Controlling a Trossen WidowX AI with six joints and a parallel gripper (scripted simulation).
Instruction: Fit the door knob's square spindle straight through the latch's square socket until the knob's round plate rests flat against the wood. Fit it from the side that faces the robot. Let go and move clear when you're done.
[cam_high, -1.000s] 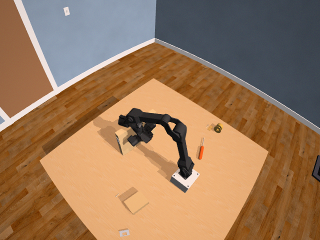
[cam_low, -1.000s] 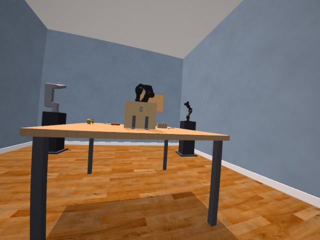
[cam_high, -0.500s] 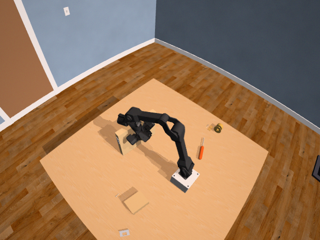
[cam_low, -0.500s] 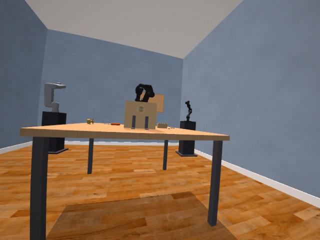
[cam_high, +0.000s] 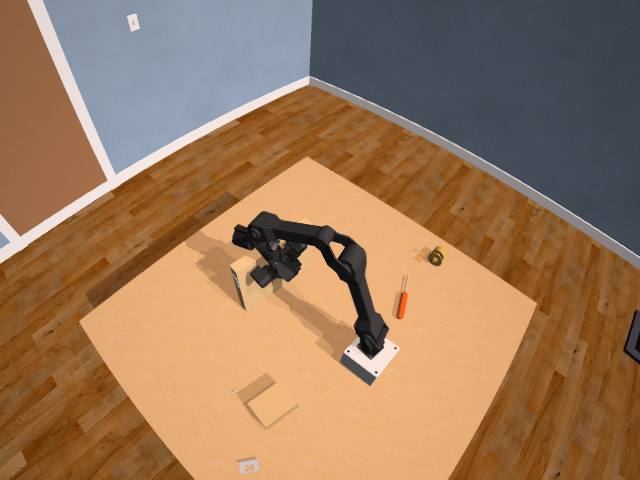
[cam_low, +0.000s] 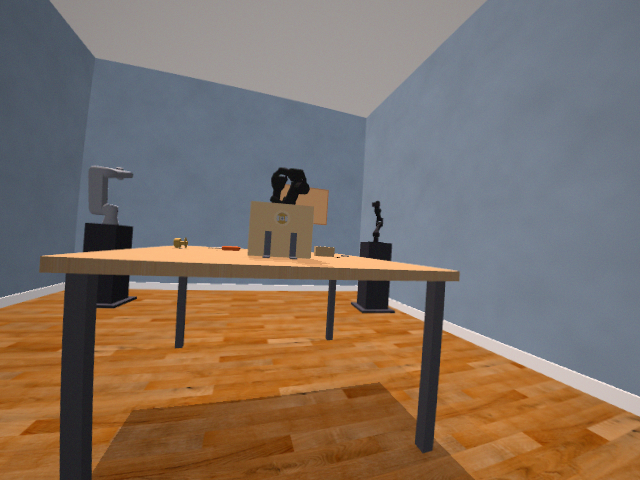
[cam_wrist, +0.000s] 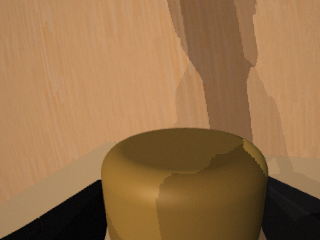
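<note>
The square socket lies 70 mm ahead of my hand, 30 mm below it and 10 mm to the right of it. The rest, counted from my hand: upright wooden slab: 70 mm ahead, 50 mm below, 10 mm to the right; orange screwdriver: 340 mm to the right, 280 mm behind, 200 mm below; small wood block: 280 mm to the left, 270 mm behind, 180 mm below.
</note>
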